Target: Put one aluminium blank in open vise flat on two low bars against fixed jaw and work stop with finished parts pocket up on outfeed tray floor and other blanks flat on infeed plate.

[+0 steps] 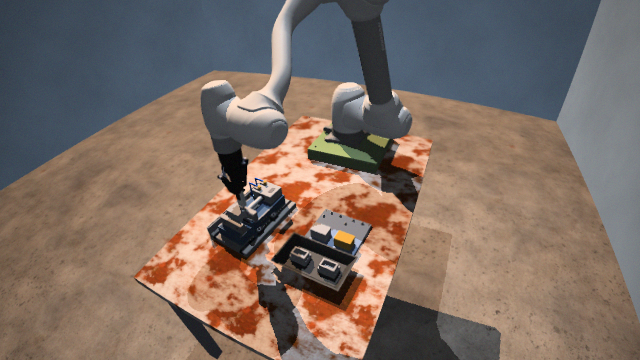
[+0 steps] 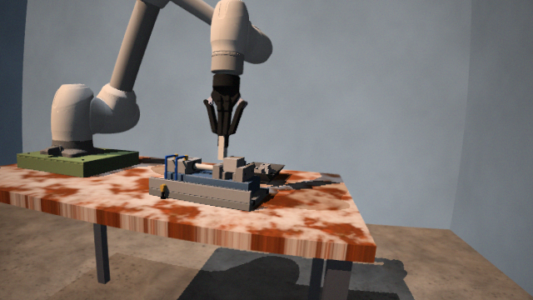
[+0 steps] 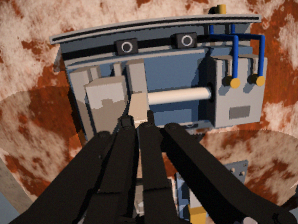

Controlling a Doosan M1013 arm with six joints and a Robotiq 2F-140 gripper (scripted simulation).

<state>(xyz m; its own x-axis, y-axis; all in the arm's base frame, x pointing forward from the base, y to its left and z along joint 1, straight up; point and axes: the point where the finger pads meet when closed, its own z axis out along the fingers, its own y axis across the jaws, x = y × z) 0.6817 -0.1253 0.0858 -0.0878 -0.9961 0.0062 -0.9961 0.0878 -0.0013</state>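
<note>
The piston rod lies 6 cm below my hand, 5 cm behind it and 1 cm to the left of it. From my hand the other things lie so: infeed plate 32 cm to the left, 14 cm below, 11 cm behind; then vise 10 cm below, 3 cm behind, 1 cm to the left; then aluminium blank 27 cm to the left, 11 cm below, 7 cm behind.
</note>
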